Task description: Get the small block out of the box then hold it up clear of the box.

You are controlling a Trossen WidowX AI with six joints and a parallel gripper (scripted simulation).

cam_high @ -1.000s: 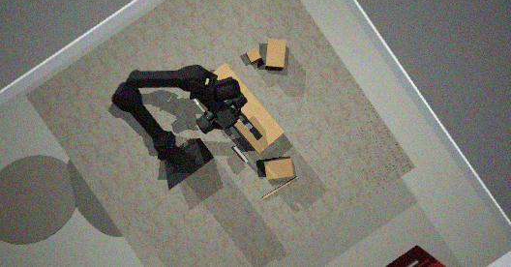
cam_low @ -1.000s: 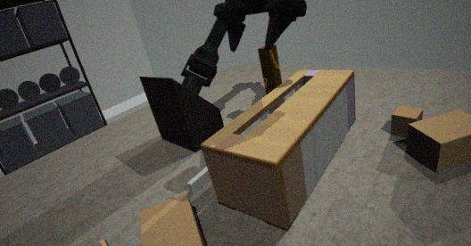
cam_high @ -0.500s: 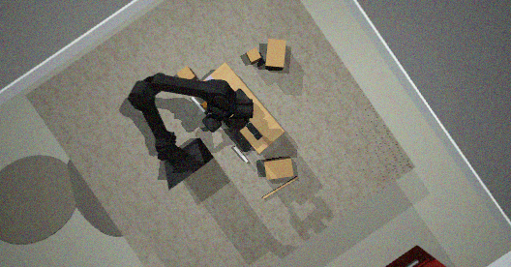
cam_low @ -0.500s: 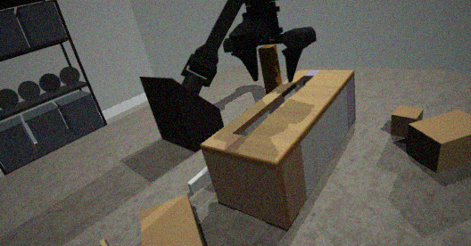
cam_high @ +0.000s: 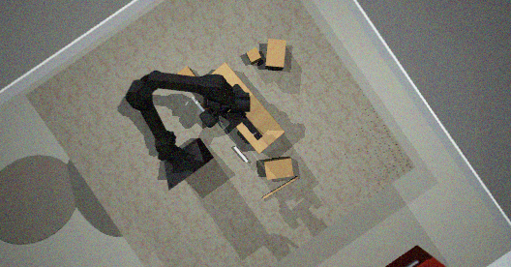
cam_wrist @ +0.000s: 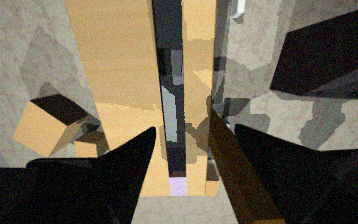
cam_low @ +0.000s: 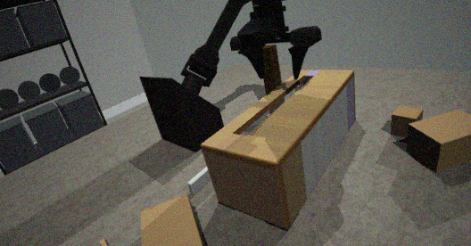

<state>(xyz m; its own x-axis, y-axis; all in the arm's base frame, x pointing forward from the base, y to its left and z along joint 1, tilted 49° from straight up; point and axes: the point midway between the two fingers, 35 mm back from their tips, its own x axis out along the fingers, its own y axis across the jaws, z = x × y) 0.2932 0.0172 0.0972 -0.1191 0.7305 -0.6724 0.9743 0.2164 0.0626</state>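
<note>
The box is 10 cm below my gripper tip, 3 cm to the right of it and 2 cm ahead of it. Round my gripper tip: thin rod 43 cm to the right, 15 cm below, 2 cm ahead; block 7 cm below, 6 cm to the right, 4 cm ahead.
</note>
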